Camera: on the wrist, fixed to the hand. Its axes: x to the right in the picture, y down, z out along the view.
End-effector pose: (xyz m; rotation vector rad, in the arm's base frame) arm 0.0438 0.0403 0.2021 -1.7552 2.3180 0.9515
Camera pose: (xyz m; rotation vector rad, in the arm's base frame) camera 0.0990 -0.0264 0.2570 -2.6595 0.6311 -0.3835
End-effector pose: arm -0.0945 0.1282 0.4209 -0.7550 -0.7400 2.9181
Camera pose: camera -0.0659 0.2040 0.3580 -0.5008 -0.1916 1.3696
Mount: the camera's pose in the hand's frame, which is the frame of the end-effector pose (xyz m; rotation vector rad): 0.0145 -0.0361 -0.0949 0.5456 0.5346 -1.4652
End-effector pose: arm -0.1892 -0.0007 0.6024 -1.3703 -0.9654 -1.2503
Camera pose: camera -0.2398 -0.0884 0.6187 0.3321 -1.7744 -1.9629
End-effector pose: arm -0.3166 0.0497 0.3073 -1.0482 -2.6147 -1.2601
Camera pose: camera -0.3712 -0.0254 0.3509 1.3081 -2.7261 -0.5216
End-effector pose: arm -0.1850 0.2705 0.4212 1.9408 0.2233 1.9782
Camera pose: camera -0.2736 0.3220 0.4176 0.7386 1.8125 1.2727
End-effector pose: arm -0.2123 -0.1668 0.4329 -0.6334 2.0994 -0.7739
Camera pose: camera -0.2911 -0.1720 0.4983 1.6302 -1.2626 2.1902
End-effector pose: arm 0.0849 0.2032 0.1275 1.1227 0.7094 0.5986
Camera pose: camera 0.0244 0.2581 0.0655 0.6152 1.9452 -0.6285
